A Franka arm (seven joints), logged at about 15 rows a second.
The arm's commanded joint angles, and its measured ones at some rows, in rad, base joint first. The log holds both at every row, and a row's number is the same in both.
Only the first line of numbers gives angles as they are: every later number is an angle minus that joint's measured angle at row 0.
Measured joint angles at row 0:
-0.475, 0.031, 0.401, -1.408, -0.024, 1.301, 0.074
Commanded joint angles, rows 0 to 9:
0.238, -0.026, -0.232, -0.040, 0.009, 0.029, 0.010
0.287, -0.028, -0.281, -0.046, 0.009, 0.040, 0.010
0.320, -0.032, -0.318, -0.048, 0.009, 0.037, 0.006
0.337, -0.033, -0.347, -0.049, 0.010, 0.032, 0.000
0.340, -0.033, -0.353, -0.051, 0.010, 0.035, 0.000
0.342, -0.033, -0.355, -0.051, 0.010, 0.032, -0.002
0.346, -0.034, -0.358, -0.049, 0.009, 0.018, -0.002
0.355, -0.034, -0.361, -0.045, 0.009, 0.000, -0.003
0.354, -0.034, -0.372, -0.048, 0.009, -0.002, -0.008
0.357, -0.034, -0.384, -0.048, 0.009, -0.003, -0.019
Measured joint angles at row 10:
0.333, -0.002, -0.349, -0.012, 0.000, 0.001, -0.002
